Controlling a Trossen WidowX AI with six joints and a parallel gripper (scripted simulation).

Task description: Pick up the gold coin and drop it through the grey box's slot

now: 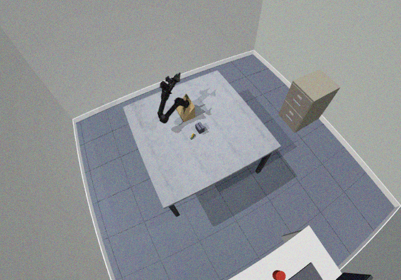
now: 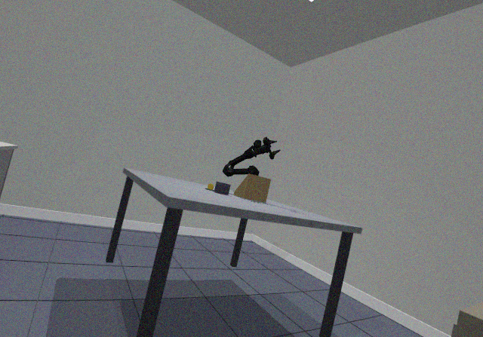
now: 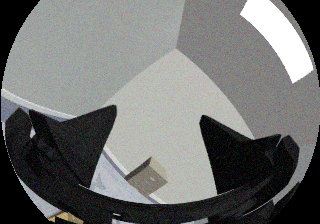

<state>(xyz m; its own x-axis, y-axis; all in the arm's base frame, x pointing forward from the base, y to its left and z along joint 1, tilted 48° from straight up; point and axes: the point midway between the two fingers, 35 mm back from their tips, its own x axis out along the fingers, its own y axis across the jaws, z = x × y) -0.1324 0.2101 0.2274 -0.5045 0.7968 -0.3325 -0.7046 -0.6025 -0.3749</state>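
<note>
The gold coin is 46 cm ahead of my gripper tip, 8 cm to the right of it and 44 cm below it.
</note>
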